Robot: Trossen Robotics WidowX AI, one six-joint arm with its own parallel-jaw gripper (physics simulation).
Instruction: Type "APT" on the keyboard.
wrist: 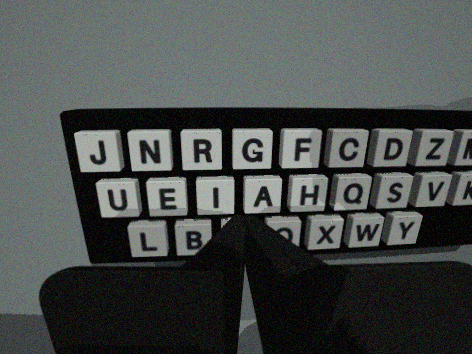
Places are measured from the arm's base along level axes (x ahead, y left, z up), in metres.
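Pixels of known places: gripper, fingertip midpoint: (243, 225).
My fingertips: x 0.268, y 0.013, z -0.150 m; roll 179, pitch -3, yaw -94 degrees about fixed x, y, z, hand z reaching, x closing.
Ahead of a thing's pixels: the offset from my fingertips to its top centre. Level surfaces: height alone.
A black keyboard @(dx +0.013, dy -0.032, dz +0.004 m) (320, 119) with white letter keys spans the wrist view and runs past the right edge. The A key @(dx +0.014, dy -0.008, dz +0.004 m) (262, 195) is in the middle row, right of the I key @(dx +0.016, dy +0.011, dz +0.004 m) (215, 196). My gripper (243, 225) is shut and empty. Its dark fingertips overlap the view just below the gap between the I and A keys, close to the lower left of the A key. The fingers cover most of one bottom-row key between B and O, so its letter is hidden. The P and T keys do not show. The fingertips' height above the keys is hard to tell.
The G key @(dx +0.034, dy -0.005, dz +0.004 m) (252, 149) is above the A key, and the H key @(dx +0.013, dy -0.027, dz +0.004 m) (308, 193) is to its right. The B key @(dx -0.003, dy +0.021, dz +0.004 m) (193, 237) and the partly covered O key @(dx -0.005, dy -0.016, dz +0.004 m) (286, 232) flank the fingers. A grey surface @(dz -0.012 m) (225, 55) lies behind the keyboard.
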